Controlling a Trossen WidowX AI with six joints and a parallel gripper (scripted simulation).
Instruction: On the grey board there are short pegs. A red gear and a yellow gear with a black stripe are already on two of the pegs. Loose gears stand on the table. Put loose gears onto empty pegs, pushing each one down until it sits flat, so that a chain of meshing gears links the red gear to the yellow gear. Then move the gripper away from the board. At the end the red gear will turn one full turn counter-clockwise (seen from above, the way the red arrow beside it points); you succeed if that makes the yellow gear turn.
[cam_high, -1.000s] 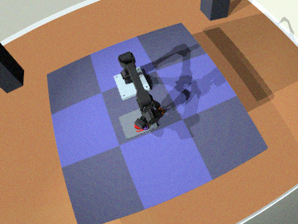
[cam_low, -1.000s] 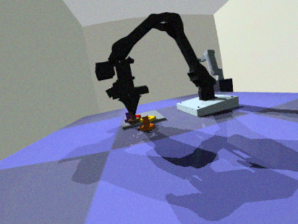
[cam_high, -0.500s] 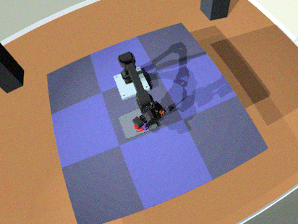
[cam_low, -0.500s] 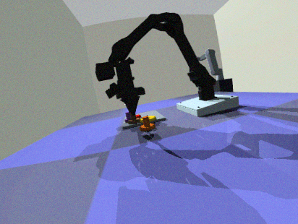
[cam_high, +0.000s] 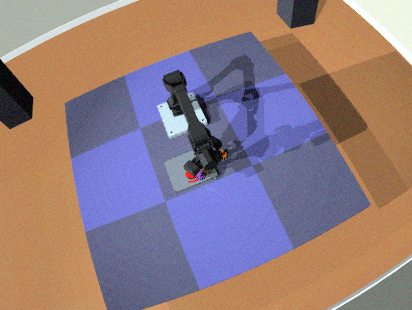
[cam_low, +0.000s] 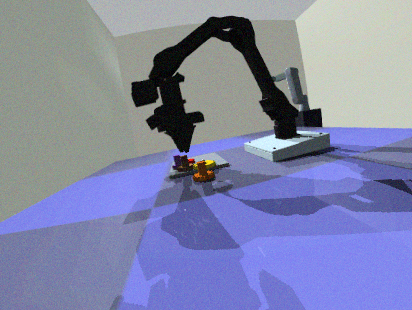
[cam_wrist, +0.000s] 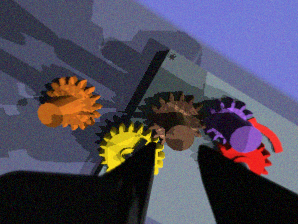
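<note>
The brown gear lies 30 mm below my gripper tip. The rest, counted from my gripper tip: purple gear 30 mm ahead, 40 mm to the right, 30 mm below; red gear 70 mm to the right, 40 mm below; yellow gear 50 mm behind, 20 mm to the left, 40 mm below.
</note>
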